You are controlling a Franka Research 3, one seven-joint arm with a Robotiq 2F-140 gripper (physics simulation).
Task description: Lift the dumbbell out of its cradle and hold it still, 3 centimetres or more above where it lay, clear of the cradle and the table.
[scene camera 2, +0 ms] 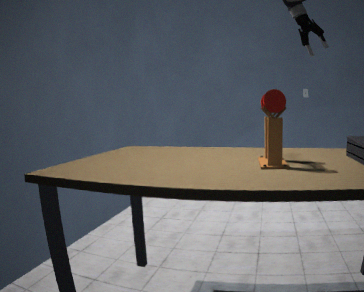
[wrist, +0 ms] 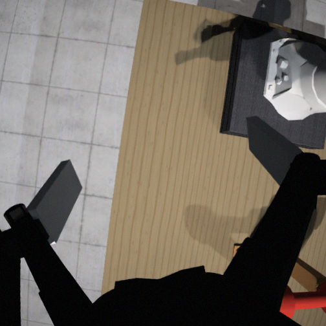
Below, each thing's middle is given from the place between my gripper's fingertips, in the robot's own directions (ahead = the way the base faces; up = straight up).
Now: hand 400 mm above the orange cradle (scene camera 2: pixel 273 159), 350 mm to the right of it and 350 mm short of it.
